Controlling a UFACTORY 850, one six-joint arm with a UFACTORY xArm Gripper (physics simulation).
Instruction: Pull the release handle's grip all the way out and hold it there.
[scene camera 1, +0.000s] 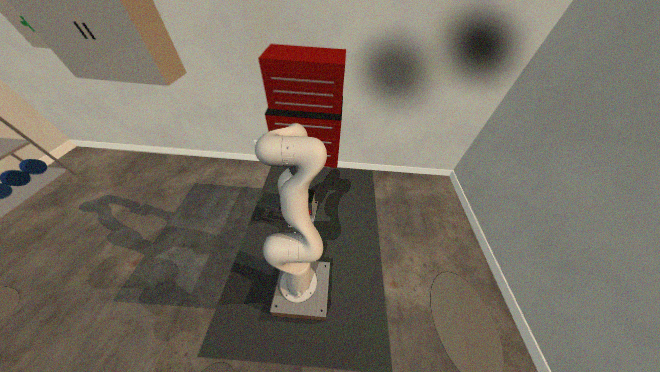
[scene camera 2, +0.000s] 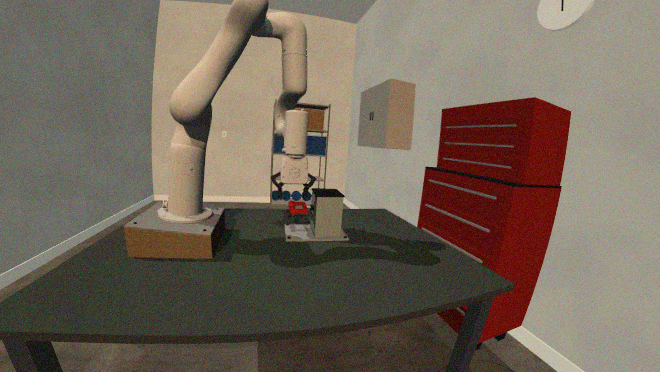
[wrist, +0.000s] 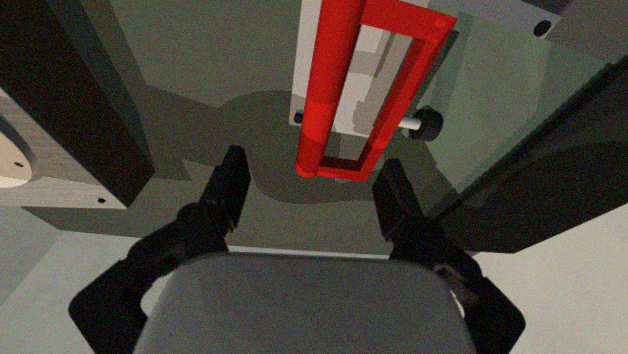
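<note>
The release handle's red grip (scene camera 1: 310, 212) (scene camera 2: 298, 212) (wrist: 320, 110) is a rectangular frame with a thick round bar. It stands out to the left of a beige housing (scene camera 2: 327, 217) with a black top, over a pale base plate (scene camera 2: 298, 235) (wrist: 305, 50). My gripper (scene camera 2: 293, 194) (wrist: 314, 168) is open and empty, just above the grip. In the wrist view the grip's near end shows between and beyond the fingertips, with a gap on both sides. A black knob (wrist: 427, 123) on a white rod is beside the grip. In scene camera 1 the arm hides the gripper and most of the handle.
The arm's base block (scene camera 1: 300, 307) (scene camera 2: 170, 242) stands left of the handle on the dark table (scene camera 1: 300, 340) (scene camera 2: 250, 300). A tall red tool cabinet (scene camera 1: 302, 55) (scene camera 2: 480, 145) stands past the table's edge. A wall cabinet (scene camera 2: 400, 115) hangs behind.
</note>
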